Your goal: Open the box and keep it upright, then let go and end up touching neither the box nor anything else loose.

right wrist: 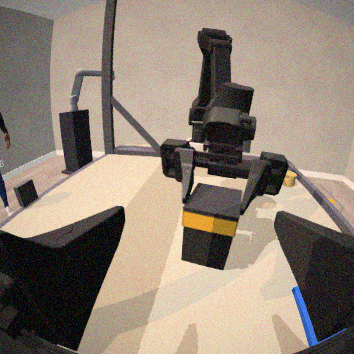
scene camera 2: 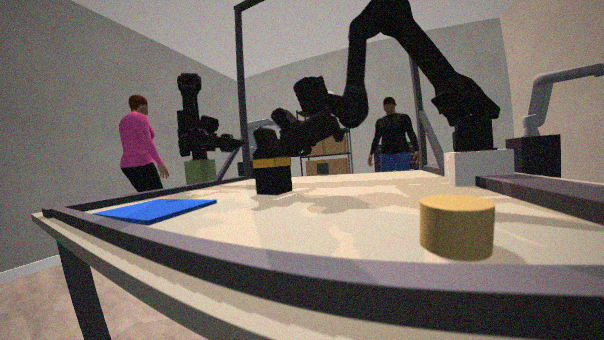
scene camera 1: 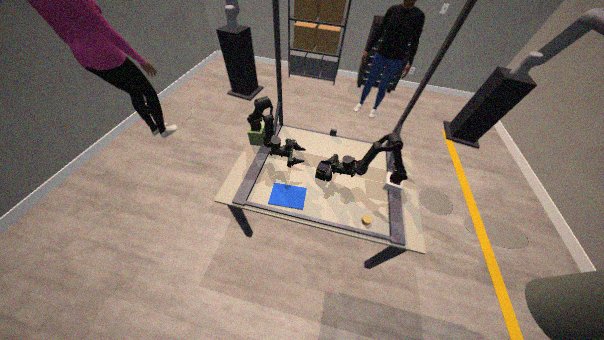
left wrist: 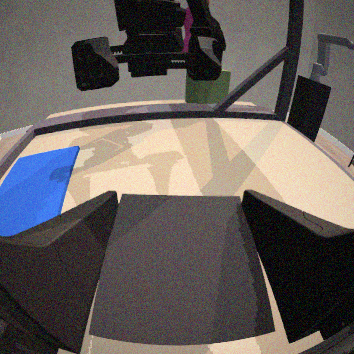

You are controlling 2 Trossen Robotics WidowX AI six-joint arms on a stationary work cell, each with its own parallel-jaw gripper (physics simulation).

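A dark box with a yellow band around its upper part stands upright, on or very close to the table top; its flat dark top is on and looks closed. My left gripper is shut on the box, one finger on each side near the top. My right gripper is open and empty. It is apart from the box, to its left in scene camera 1, with its fingers towards the box. The fingers of the left gripper partly hide the box's sides.
A flat blue mat lies near the table's front left. A yellow cylinder stands at the front right. A small black block is at the back edge.
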